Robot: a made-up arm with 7 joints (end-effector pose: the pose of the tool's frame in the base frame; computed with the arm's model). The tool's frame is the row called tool. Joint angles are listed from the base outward.
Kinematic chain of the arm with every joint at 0, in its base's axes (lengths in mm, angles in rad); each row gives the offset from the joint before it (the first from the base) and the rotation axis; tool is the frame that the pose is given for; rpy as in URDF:
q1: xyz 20 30 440 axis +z
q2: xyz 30 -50 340 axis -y
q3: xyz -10 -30 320 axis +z
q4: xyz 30 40 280 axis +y
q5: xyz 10 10 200 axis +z
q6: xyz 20 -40 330 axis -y
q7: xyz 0 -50 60 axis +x
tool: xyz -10 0 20 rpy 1.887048 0.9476 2.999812
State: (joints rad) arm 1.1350 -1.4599 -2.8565 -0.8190 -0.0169 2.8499 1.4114
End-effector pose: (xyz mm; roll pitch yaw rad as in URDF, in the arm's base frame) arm 380.7 949.5 626.2 1.6696 -0.2787 -0.1039
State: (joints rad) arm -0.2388 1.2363 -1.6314 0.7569 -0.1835 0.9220 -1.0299
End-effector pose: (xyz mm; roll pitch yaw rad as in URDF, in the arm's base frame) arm -1031.0 -191.3 1077.1 1.8319 0.8365 0.9241
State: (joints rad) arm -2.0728 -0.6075 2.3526 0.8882 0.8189 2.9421 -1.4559
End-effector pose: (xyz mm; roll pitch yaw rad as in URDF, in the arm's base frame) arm 99.1 -284.6 1656.0 0.6043 0.3855 0.4331
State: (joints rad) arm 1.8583 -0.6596 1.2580 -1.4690 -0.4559 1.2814 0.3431
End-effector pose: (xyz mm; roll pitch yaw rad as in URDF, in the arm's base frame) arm 501.3 437.2 1328.4 -0.3459 -0.3377 2.8880
